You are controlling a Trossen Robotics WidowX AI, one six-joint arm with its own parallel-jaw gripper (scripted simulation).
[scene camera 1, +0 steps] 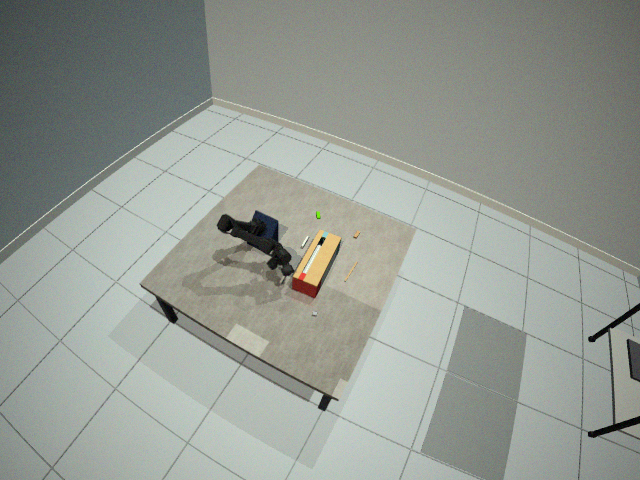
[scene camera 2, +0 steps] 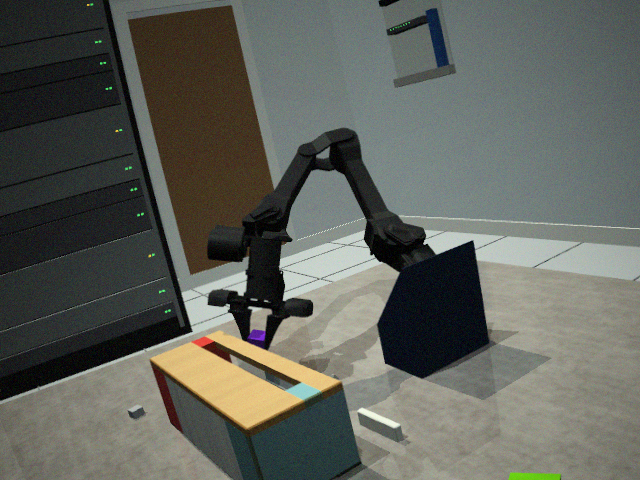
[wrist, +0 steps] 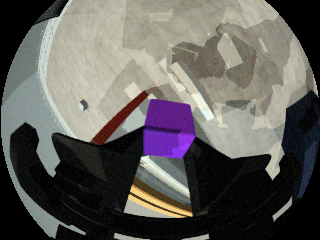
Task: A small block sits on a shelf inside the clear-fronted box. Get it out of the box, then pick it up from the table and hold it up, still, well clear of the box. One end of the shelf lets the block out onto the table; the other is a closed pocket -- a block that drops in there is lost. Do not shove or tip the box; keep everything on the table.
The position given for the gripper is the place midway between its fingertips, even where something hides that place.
Observation:
In view: the gripper (scene camera 2: 256,349), a purple block (wrist: 169,129) and a box (scene camera 2: 270,410).
The box also shows in scene camera 1 (scene camera 1: 308,278) and in the wrist view (wrist: 160,184). The gripper is seen too in the wrist view (wrist: 164,133).

